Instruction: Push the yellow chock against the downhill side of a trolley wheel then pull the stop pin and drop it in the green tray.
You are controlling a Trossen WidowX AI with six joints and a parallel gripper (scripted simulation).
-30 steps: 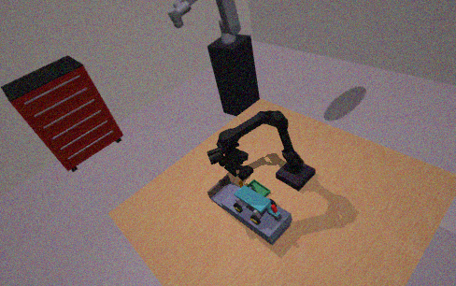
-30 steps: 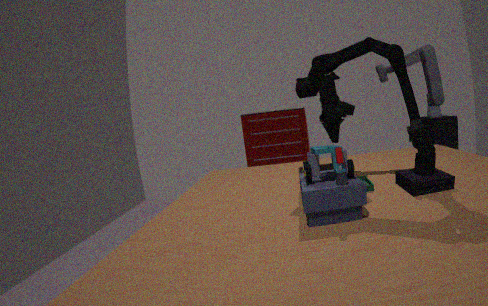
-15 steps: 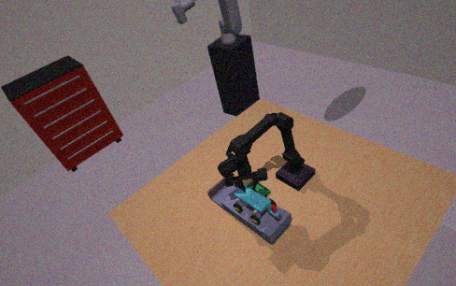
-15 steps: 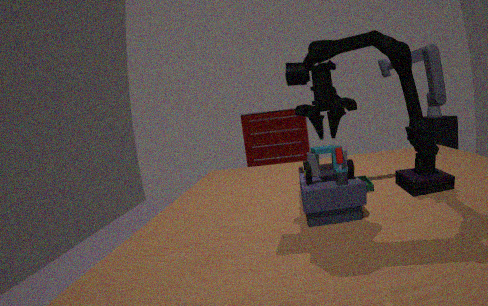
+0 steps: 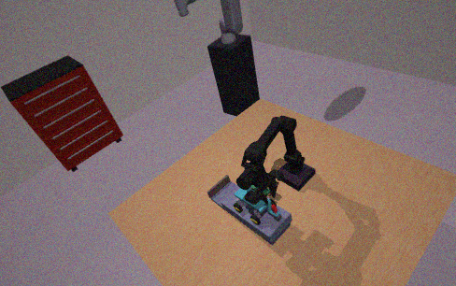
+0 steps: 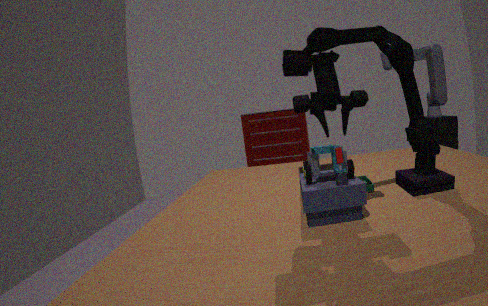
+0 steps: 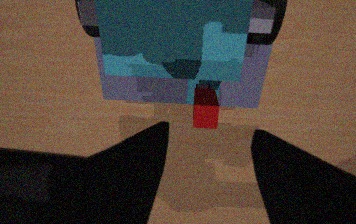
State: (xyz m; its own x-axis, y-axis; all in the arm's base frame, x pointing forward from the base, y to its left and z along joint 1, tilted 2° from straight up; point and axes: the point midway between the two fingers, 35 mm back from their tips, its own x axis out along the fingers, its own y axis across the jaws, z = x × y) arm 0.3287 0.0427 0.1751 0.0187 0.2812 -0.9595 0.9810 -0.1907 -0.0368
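My gripper tip is 20 mm to the right of the red-headed stop pin and 60 mm above it. Also, from my gripper tip: grey ramp: 100 mm to the right, 150 mm below; then yellow chock: 60 mm behind, 190 mm to the right, 110 mm below; then teal trolley: 90 mm to the right, 80 mm below.
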